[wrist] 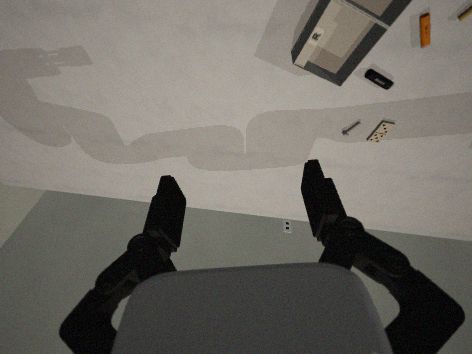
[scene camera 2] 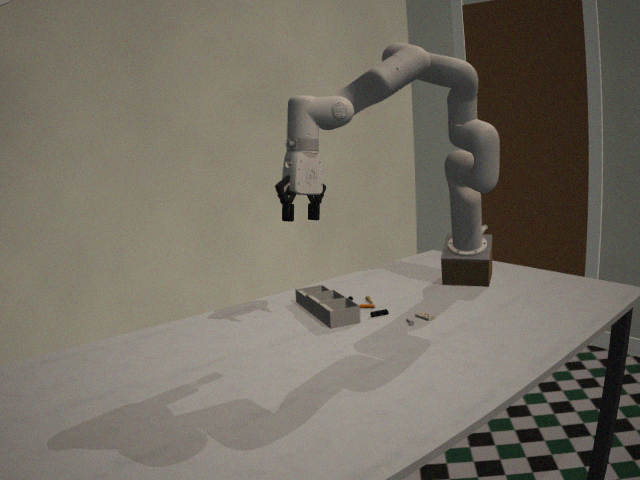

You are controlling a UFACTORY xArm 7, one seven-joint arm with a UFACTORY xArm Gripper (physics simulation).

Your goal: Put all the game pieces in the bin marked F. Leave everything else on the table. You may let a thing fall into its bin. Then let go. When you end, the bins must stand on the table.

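Places are measured from the arm's base along level axes (x right, y back, z down), in metres.
Pixels of known places: gripper, fingertip midpoint: [wrist: 239, 180] [scene camera 2: 301, 220]; arm's base, link origin: [scene camera 2: 467, 246].
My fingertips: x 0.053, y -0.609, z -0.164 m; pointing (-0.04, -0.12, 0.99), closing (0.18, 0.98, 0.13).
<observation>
Ahead of a thing's pixels: the offset from my fingertips to its top centre.
A cream domino with black dots @[dx -0.155, dy +0.270, dz +0.275 m] [scene camera 2: 424, 316] [wrist: 381, 131] lies on the table beside a small grey screw-like piece @[dx -0.152, dy +0.211, dz +0.268 m] [scene camera 2: 409, 321] [wrist: 351, 127]. A grey bin block with three compartments @[dx +0.084, dy +0.135, dz +0.235 m] [scene camera 2: 345, 316] [wrist: 359, 52] stands on the table. Its near compartment in the wrist view bears the letter R; no F is readable. A small yellowish piece @[dx +0.053, dy +0.271, dz +0.268 m] [scene camera 2: 368, 299] [wrist: 465, 12] lies past the block; its kind is unclear. My gripper [scene camera 2: 300, 211] [wrist: 239, 180] is open and empty, high above the table, well apart from the block and the pieces.
A black stick-like piece @[dx -0.050, dy +0.208, dz +0.267 m] [scene camera 2: 379, 313] [wrist: 379, 79] lies close to the block's end. An orange piece @[dx +0.020, dy +0.231, dz +0.271 m] [scene camera 2: 367, 305] [wrist: 425, 30] lies beside the block. A small dark thing @[dx +0.089, dy +0.226, dz +0.267 m] [scene camera 2: 350, 298] shows partly behind the block. The arm's base box [scene camera 2: 466, 271] stands at the table's far end.
</observation>
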